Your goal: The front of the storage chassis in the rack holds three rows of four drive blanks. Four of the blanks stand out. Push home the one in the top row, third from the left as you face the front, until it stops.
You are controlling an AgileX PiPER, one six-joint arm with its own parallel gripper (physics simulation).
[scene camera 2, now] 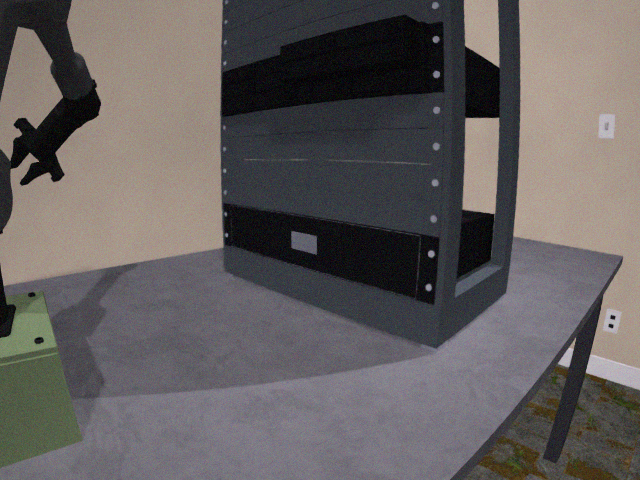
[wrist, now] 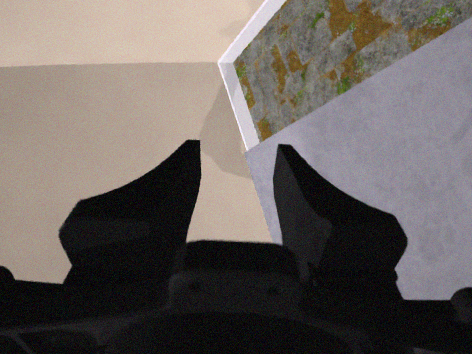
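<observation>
The rack [scene camera 2: 449, 180] stands on the table at the centre right of the scene view. A black unit [scene camera 2: 336, 67] with a stepped top edge crosses its upper part, and a black unit [scene camera 2: 361, 253] with a grey label sits low in it. The rows of drive blanks cannot be made out in the dark, so I cannot tell which blanks stand out. My gripper [scene camera 2: 16, 174] [wrist: 238, 160] is open, with a gap between its fingers and no object in it. It hangs at the far left, apart from the rack, tilted downward. The rack does not show in the wrist view.
The green base block [scene camera 2: 31, 408] stands at the left of the table [scene camera 2: 248, 423] [wrist: 400, 150]. Grey panels [scene camera 2: 330, 196] fill the rack front between the black units. The beige wall [scene camera 2: 155, 155] [wrist: 100, 150] is behind. Patterned floor [scene camera 2: 604, 413] [wrist: 310, 60] shows beyond the table edge.
</observation>
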